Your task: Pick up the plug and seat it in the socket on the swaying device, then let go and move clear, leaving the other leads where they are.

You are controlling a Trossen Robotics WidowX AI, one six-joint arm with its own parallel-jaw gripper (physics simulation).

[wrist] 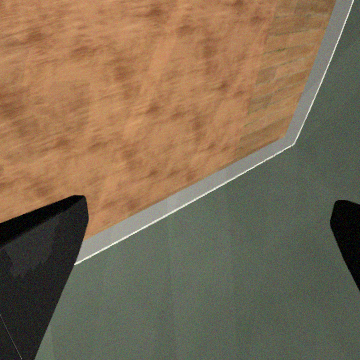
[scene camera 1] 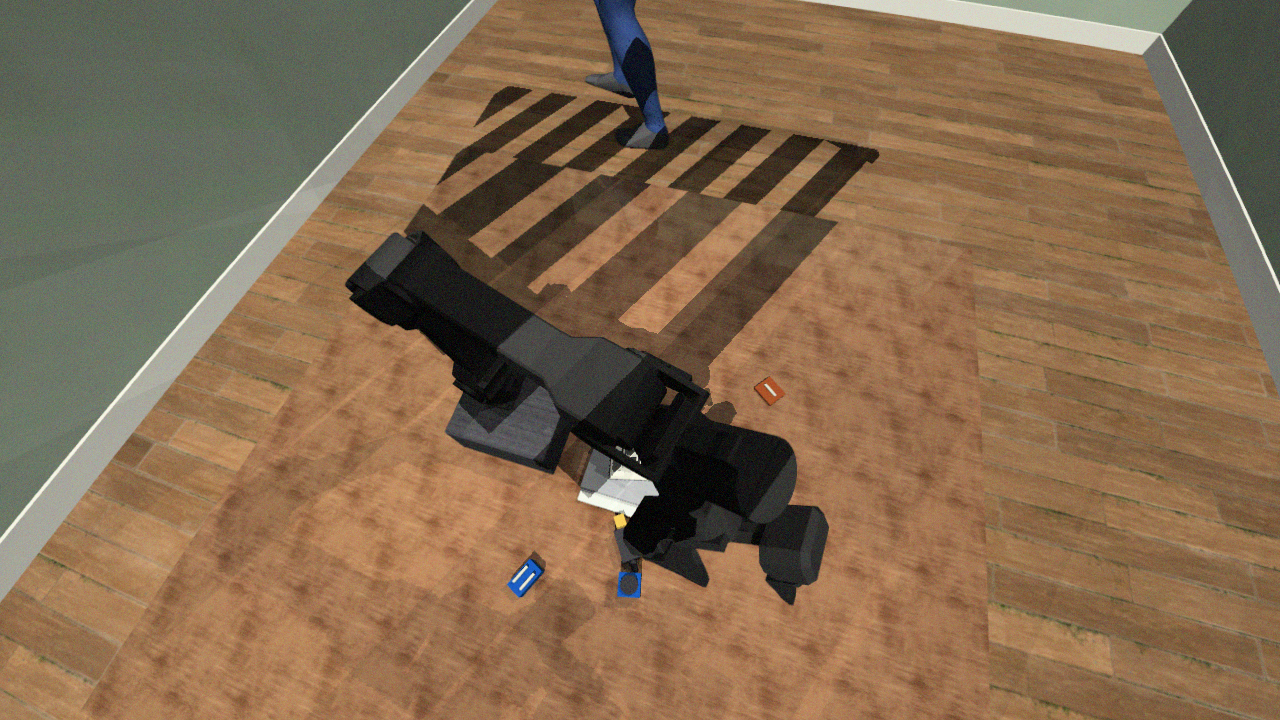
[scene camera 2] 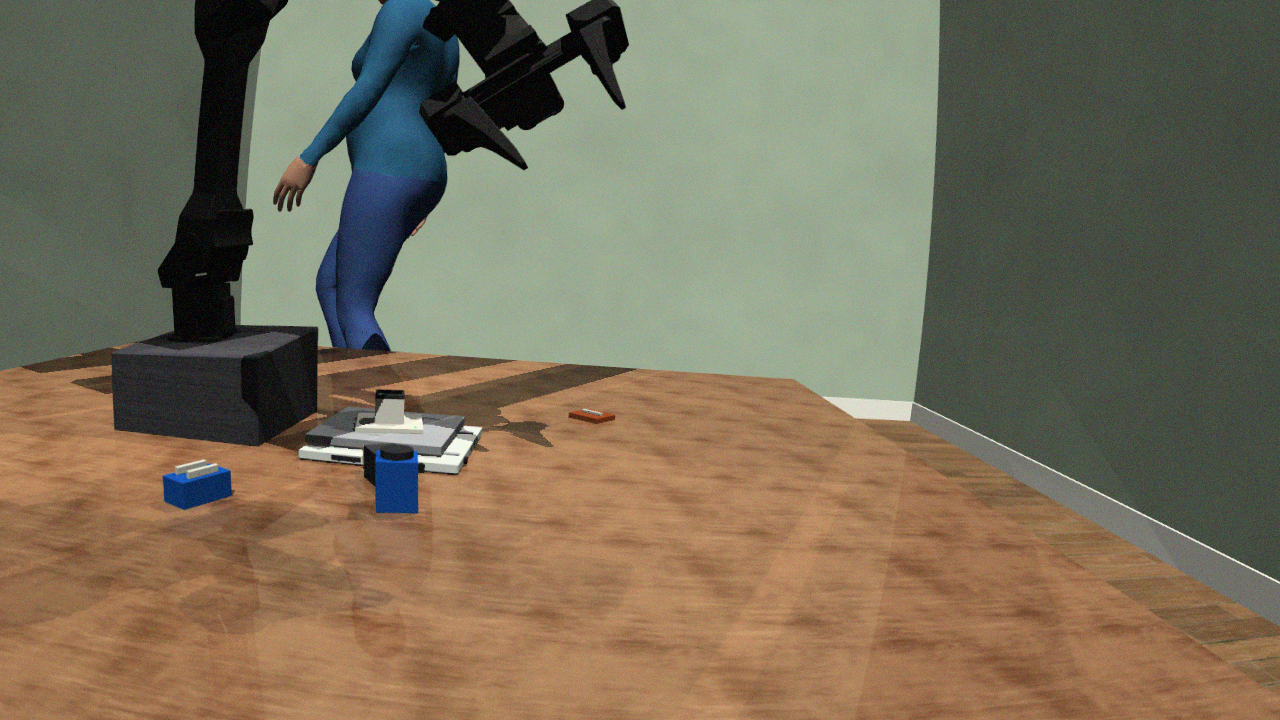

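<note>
The device, a grey slab on a white plate (scene camera 1: pixel 608 484) (scene camera 2: pixel 443 437), lies beside the arm's base, partly hidden by the arm in scene camera 1. An upright pale block with a dark top (scene camera 2: pixel 389 408) stands on it; which part is the socket is unclear. A dark piece (scene camera 1: pixel 625 544) (scene camera 2: pixel 368 464) with a yellow end (scene camera 1: pixel 620 520) lies in front of the device, close to a blue block with a black round top (scene camera 1: pixel 629 584) (scene camera 2: pixel 396 483). Which one is the plug I cannot tell for certain. My gripper (scene camera 1: pixel 748 591) (scene camera 2: pixel 573 137) (wrist: pixel 212 210) is wide open and empty, high above the table.
A blue block with two white strips (scene camera 1: pixel 525 577) (scene camera 2: pixel 196 486) lies left of the dark piece. An orange block with one white strip (scene camera 1: pixel 769 390) (scene camera 2: pixel 591 415) lies beyond the device. The arm's dark base box (scene camera 1: pixel 505 432) (scene camera 2: pixel 179 390) stands beside the device. A person (scene camera 1: pixel 634 71) (scene camera 2: pixel 389 179) stands behind.
</note>
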